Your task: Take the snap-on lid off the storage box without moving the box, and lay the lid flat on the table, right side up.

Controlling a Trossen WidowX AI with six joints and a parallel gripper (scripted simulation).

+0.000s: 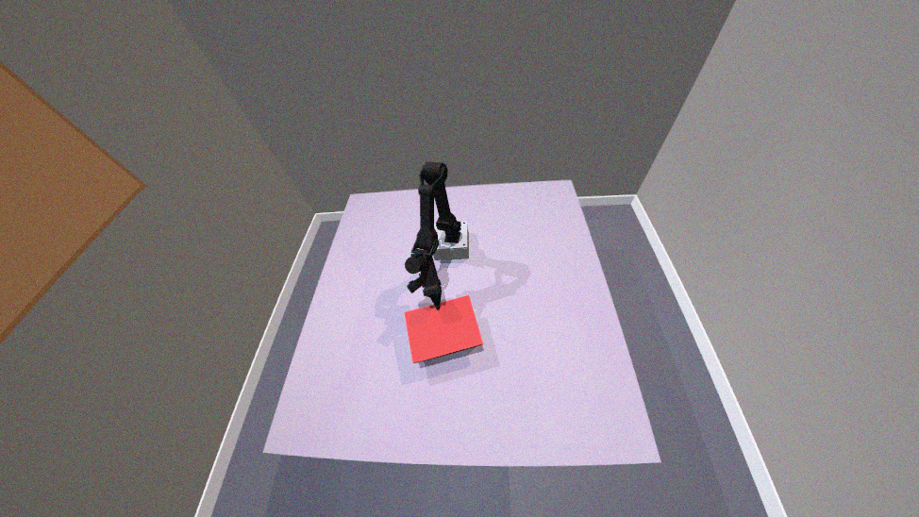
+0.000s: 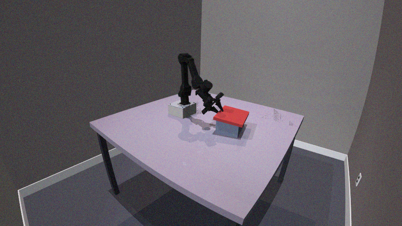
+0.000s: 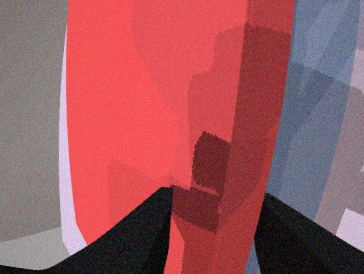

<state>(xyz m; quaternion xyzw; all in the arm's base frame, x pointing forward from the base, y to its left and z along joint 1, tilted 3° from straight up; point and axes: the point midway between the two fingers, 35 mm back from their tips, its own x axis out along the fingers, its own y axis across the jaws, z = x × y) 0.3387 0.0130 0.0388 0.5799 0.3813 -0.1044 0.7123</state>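
The red lid is 7 cm ahead of my gripper tip and 3 cm to the left of it. The rest, counted from my gripper tip: storage box (7 cm ahead, 3 cm to the left, 6 cm below).
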